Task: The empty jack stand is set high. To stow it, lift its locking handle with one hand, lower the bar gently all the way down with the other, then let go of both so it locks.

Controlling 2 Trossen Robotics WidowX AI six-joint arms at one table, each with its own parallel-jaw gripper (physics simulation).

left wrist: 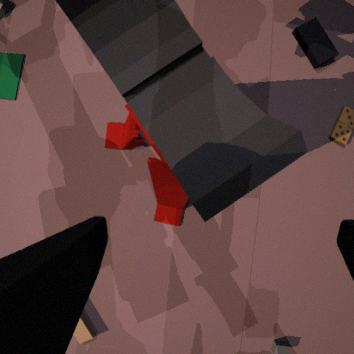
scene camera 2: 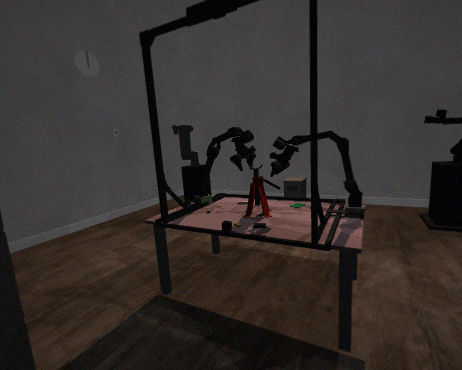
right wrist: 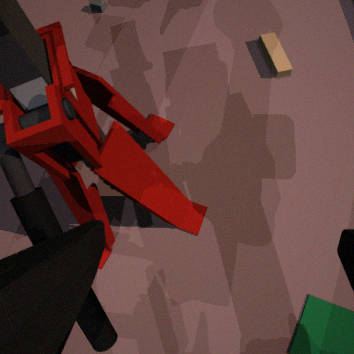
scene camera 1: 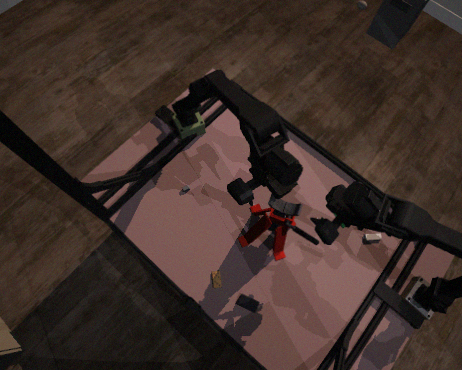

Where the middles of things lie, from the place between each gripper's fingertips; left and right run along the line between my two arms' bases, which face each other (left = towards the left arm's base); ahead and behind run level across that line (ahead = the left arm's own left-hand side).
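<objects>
The black locking handle (right wrist: 31,205) is 14 cm to the right of my left hand, 8 cm below it and 1 cm ahead of it. From my left hand you'd find the dark block (left wrist: 310,35) 27 cm below, 23 cm behind and 15 cm to the right, while the tan block (right wrist: 279,64) is 27 cm below, 22 cm ahead and 14 cm to the left. The grey saddle bar (left wrist: 219,145) is 9 cm below my left hand and 6 cm to the right of it.
The green card (right wrist: 319,319) is 23 cm below my right hand, 16 cm ahead of it and 11 cm to the right of it. The grey saddle bar is 9 cm behind my right hand, 8 cm to the left of it and 5 cm below it. As for the tan block, it's 28 cm to the left of my right hand, 22 cm below it and 13 cm ahead of it, and the black locking handle sits 8 cm behind my right hand and 4 cm below it.
</objects>
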